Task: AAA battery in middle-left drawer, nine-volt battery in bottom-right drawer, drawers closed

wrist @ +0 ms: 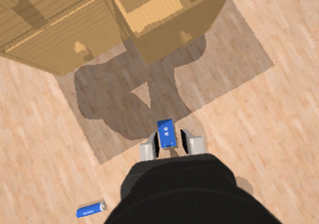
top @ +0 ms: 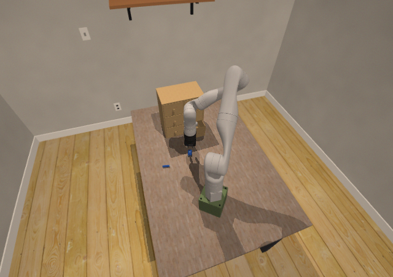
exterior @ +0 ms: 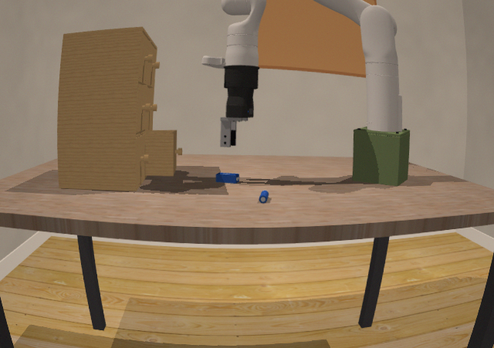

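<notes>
Right now my hand is 1 cm past the blue nine-volt battery, 1 cm to the right of it and 9 cm above it. Also, from my hand: blue AAA battery: 8 cm behind, 18 cm to the left, 9 cm below; red cylinder battery: 23 cm ahead, 6 cm to the left, 3 cm above.
</notes>
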